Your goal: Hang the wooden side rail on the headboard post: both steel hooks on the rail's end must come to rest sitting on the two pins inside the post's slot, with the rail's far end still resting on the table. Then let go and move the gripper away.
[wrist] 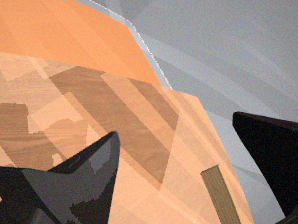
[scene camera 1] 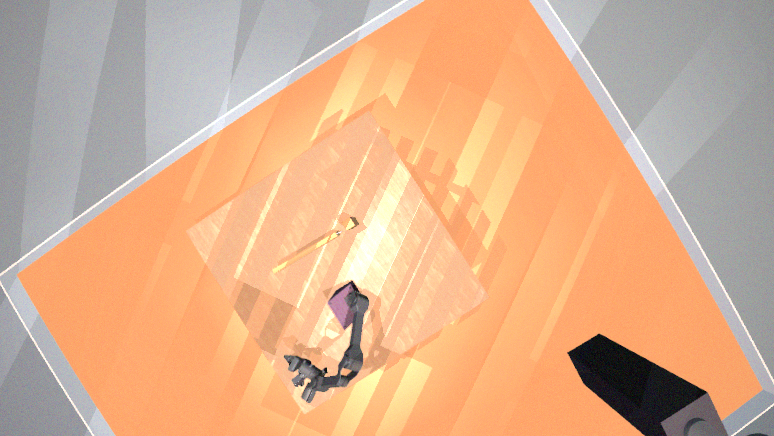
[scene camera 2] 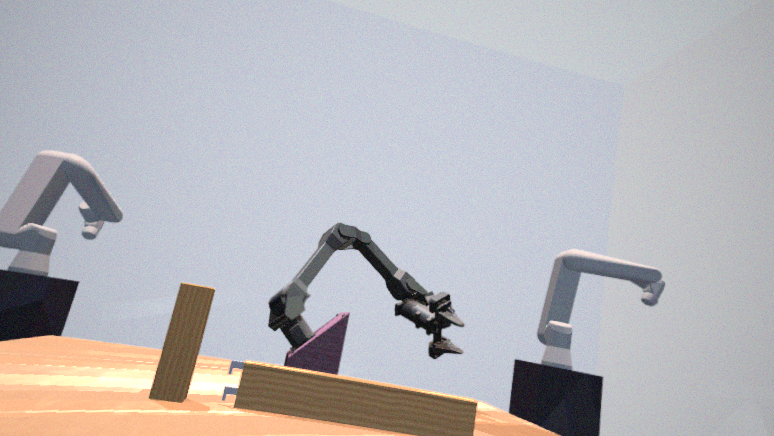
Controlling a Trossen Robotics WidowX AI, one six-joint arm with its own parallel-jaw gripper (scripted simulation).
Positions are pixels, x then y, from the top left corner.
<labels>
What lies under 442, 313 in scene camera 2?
My gripper.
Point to a wooden headboard post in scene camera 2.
At 176, 365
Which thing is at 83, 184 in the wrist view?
My gripper.
</labels>
